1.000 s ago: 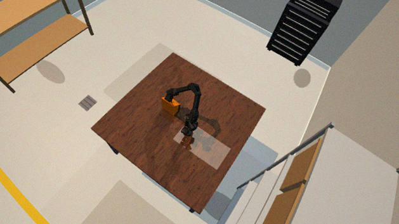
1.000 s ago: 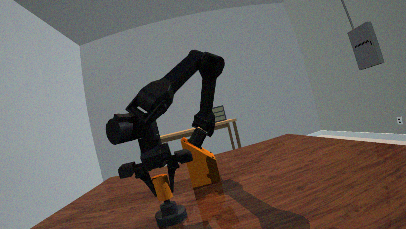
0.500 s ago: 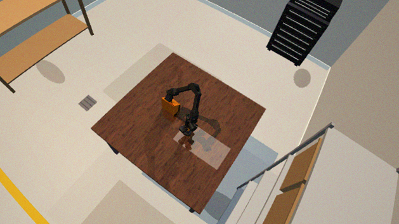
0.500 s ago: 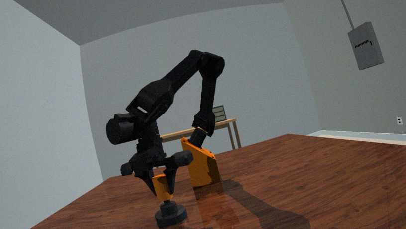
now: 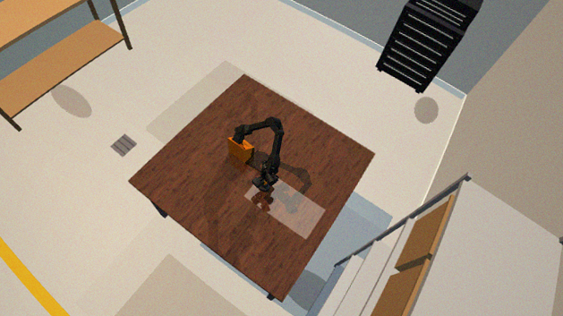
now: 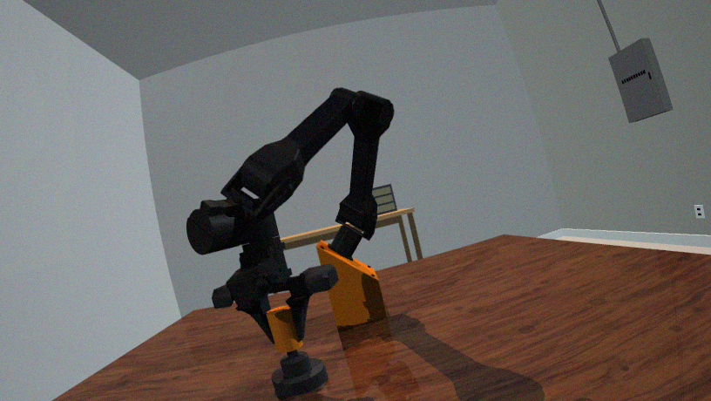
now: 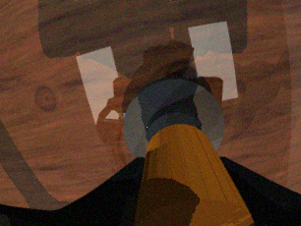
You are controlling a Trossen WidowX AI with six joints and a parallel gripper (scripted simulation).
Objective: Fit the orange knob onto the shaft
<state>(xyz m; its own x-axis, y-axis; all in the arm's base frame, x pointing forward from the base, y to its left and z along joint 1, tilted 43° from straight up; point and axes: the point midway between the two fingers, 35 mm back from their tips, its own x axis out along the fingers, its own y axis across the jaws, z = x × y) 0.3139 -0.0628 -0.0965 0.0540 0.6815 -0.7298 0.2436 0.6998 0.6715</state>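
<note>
Now: gripper tip 2 cm below the orange knob. Round my gripper tip: dark pedestal (4 cm below).
</note>
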